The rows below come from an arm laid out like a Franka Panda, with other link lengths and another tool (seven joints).
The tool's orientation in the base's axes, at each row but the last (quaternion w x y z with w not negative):
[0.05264 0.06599 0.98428 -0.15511]
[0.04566 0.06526 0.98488 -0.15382]
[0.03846 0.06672 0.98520 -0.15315]
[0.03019 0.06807 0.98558 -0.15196]
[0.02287 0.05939 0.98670 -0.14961]
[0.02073 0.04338 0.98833 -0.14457]
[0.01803 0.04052 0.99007 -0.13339]
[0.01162 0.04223 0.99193 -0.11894]
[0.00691 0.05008 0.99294 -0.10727]
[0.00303 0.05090 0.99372 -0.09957]
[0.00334 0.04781 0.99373 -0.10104]
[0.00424 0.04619 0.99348 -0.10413]
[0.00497 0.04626 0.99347 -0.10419]
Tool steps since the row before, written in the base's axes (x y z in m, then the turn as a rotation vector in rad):
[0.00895 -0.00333 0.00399 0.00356 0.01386 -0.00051]
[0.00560 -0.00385 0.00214 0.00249 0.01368 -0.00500]
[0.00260 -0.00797 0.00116 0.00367 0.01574 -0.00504]
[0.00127 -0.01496 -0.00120 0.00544 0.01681 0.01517]
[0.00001 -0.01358 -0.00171 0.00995 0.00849 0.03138]
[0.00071 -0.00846 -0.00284 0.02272 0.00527 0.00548]
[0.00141 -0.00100 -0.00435 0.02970 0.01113 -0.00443]
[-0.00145 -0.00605 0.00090 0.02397 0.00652 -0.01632]
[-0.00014 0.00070 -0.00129 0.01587 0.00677 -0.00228]
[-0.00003 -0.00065 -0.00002 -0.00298 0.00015 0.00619]
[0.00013 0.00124 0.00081 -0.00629 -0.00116 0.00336]
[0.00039 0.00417 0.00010 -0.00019 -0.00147 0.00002]
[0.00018 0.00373 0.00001 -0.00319 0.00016 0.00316]
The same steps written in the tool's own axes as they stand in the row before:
[-0.00970 -0.00302 -0.00199 -0.00187 0.01375 -0.00355]
[-0.00621 -0.00347 -0.00045 -0.00034 0.01476 0.00069]
[-0.00363 -0.00750 0.00149 -0.00126 0.01688 0.00016]
[-0.00303 -0.01359 0.00573 -0.00449 0.01218 -0.01933]
[-0.00140 -0.01237 0.00568 -0.01091 0.00010 -0.03220]
[-0.00123 -0.00720 0.00517 -0.02249 0.00556 -0.00612]
[-0.00128 0.00030 0.00449 -0.02854 0.01439 0.00205]
[0.00092 -0.00619 0.00054 -0.02281 0.01222 0.01462]
[0.00024 0.00094 0.00111 -0.01507 0.00867 0.00083]
[-0.00004 -0.00063 0.00015 0.00288 -0.00138 -0.00608]
[-0.00003 0.00106 -0.00104 0.00610 -0.00241 -0.00304]
[-0.00001 0.00408 -0.00096 0.00006 -0.00145 0.00029]
[0.00016 0.00365 -0.00078 0.00313 -0.00079 -0.00313]

